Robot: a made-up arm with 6 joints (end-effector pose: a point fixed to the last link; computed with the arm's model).
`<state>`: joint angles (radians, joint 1 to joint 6).
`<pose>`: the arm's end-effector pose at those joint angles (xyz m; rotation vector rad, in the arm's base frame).
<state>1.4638 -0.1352 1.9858 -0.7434 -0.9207 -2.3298</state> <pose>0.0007 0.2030 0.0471 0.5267 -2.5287 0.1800</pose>
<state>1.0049 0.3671 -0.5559 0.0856 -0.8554 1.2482</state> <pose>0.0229 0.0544 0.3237 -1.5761 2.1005 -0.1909</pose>
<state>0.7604 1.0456 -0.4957 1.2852 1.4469 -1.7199</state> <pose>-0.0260 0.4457 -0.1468 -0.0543 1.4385 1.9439</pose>
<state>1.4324 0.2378 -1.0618 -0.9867 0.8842 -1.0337</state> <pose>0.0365 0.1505 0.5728 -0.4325 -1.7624 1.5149</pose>
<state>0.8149 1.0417 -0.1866 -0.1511 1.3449 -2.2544</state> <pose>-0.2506 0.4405 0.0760 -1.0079 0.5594 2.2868</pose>
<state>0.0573 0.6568 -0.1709 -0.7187 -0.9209 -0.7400</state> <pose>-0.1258 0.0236 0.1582 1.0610 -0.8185 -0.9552</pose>
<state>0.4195 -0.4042 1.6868 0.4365 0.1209 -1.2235</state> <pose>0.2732 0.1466 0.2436 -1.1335 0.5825 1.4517</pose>
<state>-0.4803 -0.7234 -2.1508 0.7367 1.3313 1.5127</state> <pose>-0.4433 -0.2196 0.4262 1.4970 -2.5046 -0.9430</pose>
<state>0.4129 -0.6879 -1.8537 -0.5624 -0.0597 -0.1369</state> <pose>-0.1188 -0.1526 0.2406 0.5057 2.3776 0.7002</pose>
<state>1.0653 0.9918 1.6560 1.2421 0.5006 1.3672</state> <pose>0.4103 0.2971 0.0614 1.1902 1.3743 -1.1595</pose>
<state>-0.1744 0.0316 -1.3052 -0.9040 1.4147 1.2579</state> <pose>-0.5239 -0.0587 0.3739 0.2902 1.7320 2.0602</pose>
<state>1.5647 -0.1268 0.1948 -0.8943 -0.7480 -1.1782</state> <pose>0.0091 0.0915 0.2762 0.8168 -0.2206 -2.2316</pose>
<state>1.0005 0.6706 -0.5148 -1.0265 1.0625 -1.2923</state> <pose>-0.2973 0.2915 0.2990 -1.3285 -1.6940 2.1290</pose>
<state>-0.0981 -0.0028 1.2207 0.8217 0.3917 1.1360</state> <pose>0.2398 0.2679 0.4256 1.8553 1.3294 -0.3604</pose>
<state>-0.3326 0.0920 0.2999 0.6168 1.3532 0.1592</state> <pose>0.0712 0.4756 0.4759 2.4055 1.8413 -0.1818</pose>
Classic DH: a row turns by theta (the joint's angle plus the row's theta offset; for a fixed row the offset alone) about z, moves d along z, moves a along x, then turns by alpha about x. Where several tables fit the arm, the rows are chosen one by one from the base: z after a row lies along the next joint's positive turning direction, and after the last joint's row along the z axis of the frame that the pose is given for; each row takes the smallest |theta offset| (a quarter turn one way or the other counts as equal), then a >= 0, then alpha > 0; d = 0 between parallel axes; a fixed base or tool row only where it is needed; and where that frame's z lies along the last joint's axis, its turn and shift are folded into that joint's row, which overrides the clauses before.
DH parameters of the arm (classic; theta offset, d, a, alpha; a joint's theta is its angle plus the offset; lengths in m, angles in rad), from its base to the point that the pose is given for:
base (fixed): 0 0.1265 0.0412 -1.5708
joint 1: 1.3012 0.039 -0.0575 -1.7744
joint 2: -1.2118 0.0088 0.0022 -1.3107
joint 3: -1.4547 0.0191 -0.01 -1.9655
joint 4: -1.501 0.1957 -0.268 1.5708
joint 5: 1.5708 -0.1679 0.0538 -1.5708
joint 6: -1.5708 -0.2571 0.049 1.5708
tool (fixed): -1.5708 -0.0063 0 0

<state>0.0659 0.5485 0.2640 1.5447 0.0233 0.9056</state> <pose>0.1319 0.3357 0.1662 0.6139 2.4663 -1.6500</pose>
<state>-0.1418 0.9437 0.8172 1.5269 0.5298 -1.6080</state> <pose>0.2491 0.2993 0.2338 -1.2016 0.5129 1.4129</pose>
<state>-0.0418 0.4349 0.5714 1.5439 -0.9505 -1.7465</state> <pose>0.0458 0.0369 0.3736 0.4110 -0.9753 -2.6316</pose>
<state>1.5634 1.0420 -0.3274 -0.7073 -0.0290 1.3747</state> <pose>-0.2090 0.1006 0.2684 -1.1578 2.1806 0.1370</pose>
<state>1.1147 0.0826 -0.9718 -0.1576 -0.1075 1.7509</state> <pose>-0.0269 0.0767 0.4650 -0.5470 2.5434 1.4013</pose>
